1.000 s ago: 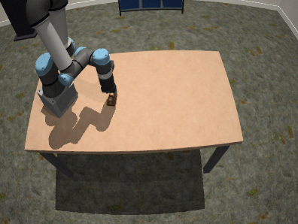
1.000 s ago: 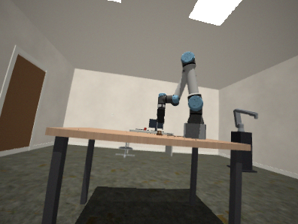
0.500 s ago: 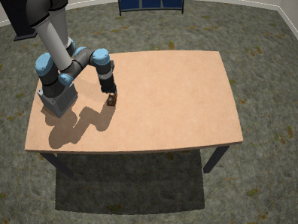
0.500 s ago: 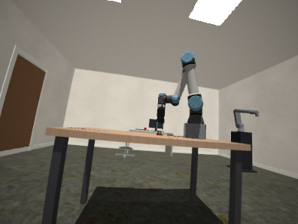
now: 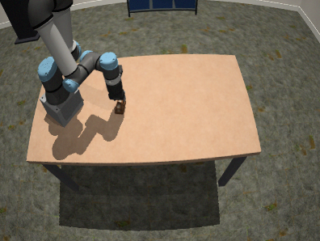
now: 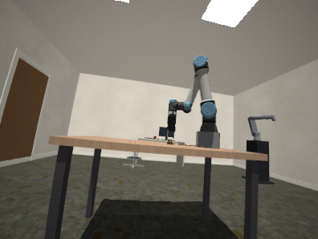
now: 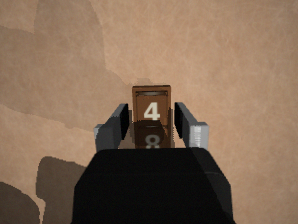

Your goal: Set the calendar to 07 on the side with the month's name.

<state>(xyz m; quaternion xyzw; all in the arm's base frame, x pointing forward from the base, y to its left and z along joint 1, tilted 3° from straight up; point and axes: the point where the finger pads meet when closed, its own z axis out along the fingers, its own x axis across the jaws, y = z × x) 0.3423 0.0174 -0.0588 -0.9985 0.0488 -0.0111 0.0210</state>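
Right now my hand is 20 mm to the left of the brown calendar tray and 60 mm above it.
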